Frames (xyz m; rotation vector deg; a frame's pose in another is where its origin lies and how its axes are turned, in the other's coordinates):
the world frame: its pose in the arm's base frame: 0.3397 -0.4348 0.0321 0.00 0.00 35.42
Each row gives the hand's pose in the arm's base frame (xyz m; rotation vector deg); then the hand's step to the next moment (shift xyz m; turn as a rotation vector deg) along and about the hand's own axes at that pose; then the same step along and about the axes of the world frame.
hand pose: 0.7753 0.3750 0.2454 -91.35 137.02 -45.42
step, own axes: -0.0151 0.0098 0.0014 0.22 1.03 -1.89
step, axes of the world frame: 0.0084 0.0136 -0.0085 -0.96 1.59 1.11
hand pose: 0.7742 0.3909 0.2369 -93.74 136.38 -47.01
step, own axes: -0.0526 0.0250 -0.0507 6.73 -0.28 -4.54
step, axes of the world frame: 0.0252 0.0701 0.0202 -6.11 -1.17 5.22
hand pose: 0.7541 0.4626 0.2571 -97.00 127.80 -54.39
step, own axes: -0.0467 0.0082 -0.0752 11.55 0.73 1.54
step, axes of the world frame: 0.0183 0.0755 0.0432 -9.38 -6.88 0.98
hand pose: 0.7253 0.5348 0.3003 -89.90 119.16 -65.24
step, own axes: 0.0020 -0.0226 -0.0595 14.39 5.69 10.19
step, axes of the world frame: -0.0077 0.0307 0.0553 -11.66 -12.23 -7.60
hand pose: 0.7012 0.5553 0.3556 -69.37 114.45 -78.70
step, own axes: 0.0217 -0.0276 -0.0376 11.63 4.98 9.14
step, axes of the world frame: -0.0238 0.0145 0.0432 -9.25 -10.53 -6.86
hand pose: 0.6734 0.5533 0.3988 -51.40 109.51 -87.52
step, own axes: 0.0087 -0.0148 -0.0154 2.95 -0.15 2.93
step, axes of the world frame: -0.0114 0.0091 0.0178 -2.11 -3.55 -0.50
